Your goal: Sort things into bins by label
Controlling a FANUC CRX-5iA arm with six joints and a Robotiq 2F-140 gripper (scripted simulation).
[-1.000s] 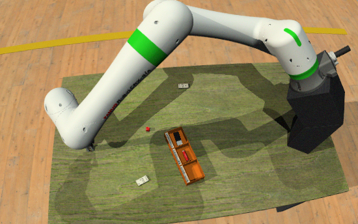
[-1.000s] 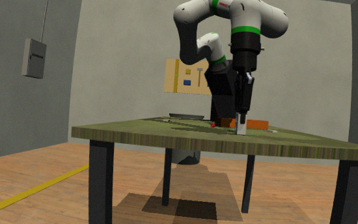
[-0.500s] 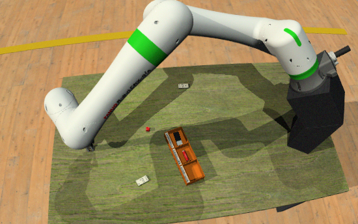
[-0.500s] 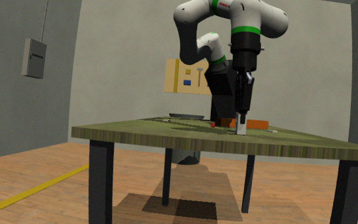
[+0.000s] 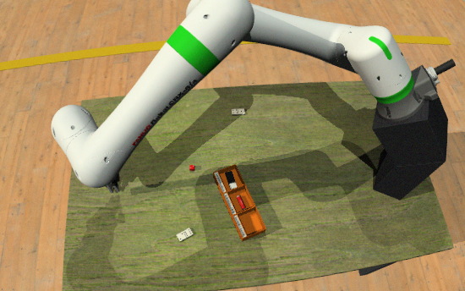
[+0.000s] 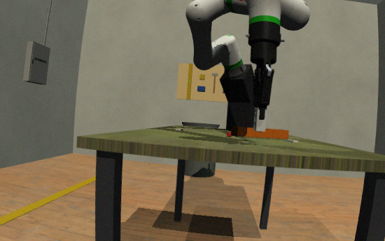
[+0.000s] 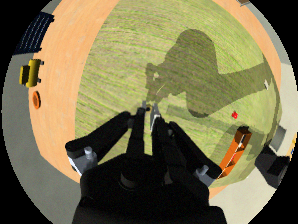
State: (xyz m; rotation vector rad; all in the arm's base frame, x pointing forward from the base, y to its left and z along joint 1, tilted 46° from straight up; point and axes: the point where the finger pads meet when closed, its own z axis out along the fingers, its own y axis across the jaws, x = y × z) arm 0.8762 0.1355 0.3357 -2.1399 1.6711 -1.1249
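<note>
My gripper is now 42 cm past the red cylinder, 9 cm to the right of it and 6 cm above it. Round my hand: black-and-white block 40 cm behind, 6 cm below, 1 cm to the left; small red cube 27 cm behind, 6 cm to the right, 6 cm below; small brass ring 3 cm below.
</note>
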